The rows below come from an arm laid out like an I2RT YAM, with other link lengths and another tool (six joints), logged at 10 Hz.
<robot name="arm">
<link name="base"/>
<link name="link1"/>
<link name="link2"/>
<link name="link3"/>
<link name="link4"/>
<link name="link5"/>
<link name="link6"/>
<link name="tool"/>
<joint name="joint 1" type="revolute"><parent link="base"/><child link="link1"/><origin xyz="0.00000 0.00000 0.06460"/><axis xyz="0 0 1"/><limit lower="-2.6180" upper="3.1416"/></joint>
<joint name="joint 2" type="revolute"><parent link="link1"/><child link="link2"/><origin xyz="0.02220 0.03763 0.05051"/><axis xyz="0 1 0"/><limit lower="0.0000" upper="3.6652"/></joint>
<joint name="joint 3" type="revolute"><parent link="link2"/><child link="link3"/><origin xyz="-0.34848 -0.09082 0.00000"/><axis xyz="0 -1 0"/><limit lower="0.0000" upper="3.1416"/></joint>
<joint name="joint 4" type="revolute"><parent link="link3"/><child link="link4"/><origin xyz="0.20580 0.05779 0.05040"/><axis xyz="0 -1 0"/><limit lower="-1.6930" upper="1.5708"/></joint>
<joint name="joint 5" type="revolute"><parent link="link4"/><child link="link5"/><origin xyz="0.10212 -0.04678 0.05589"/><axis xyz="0 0 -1"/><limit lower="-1.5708" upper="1.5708"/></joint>
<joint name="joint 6" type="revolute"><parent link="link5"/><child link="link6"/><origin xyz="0.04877 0.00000 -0.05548"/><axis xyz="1 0 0"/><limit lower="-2.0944" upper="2.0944"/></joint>
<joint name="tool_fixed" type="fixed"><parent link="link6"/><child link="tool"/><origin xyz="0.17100 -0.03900 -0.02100" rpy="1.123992 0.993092 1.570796"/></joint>
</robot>
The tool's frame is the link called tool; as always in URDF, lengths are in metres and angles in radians.
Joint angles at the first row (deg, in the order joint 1, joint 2, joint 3, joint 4, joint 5, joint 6):
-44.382, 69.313, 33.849, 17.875, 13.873, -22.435
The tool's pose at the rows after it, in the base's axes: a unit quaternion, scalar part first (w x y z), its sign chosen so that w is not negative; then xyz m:
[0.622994, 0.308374, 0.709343, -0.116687, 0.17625, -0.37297, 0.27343]
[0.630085, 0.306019, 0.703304, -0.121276, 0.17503, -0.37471, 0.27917]
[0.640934, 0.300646, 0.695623, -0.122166, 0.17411, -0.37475, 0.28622]
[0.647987, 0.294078, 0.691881, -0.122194, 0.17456, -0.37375, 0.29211]
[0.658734, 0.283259, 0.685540, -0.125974, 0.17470, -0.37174, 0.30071]
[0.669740, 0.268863, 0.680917, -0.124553, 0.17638, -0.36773, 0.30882]
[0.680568, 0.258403, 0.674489, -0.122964, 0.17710, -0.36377, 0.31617]
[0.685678, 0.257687, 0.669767, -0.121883, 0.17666, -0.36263, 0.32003]
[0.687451, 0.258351, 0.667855, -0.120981, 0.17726, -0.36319, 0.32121]
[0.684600, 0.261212, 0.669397, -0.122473, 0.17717, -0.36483, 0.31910]
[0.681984, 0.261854, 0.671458, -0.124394, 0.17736, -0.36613, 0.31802]
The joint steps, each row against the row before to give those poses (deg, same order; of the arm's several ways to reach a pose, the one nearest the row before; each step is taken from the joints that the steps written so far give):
-0.420, 0.361, 0.162, 1.476, 0.798, 0.276
-0.349, -0.119, -0.168, 1.258, -0.080, -0.069
-0.529, -0.537, -0.397, 1.443, -0.824, 0.079
-0.198, -0.528, -0.126, 0.716, -0.668, -0.169
-0.008, -0.756, -0.764, 1.948, -0.447, -0.441
-0.081, -0.994, -0.772, 1.608, -1.273, -0.444
0.001, -0.969, -0.661, 1.346, -0.902, 0.000
0.001, -0.446, 0.156, 0.004, -0.121, 0.428
-0.013, 0.110, 0.202, 0.053, -0.029, 0.264
0.010, 0.414, 0.073, -0.043, 0.349, -0.059
0.002, 0.330, 0.087, 0.001, 0.209, -0.270

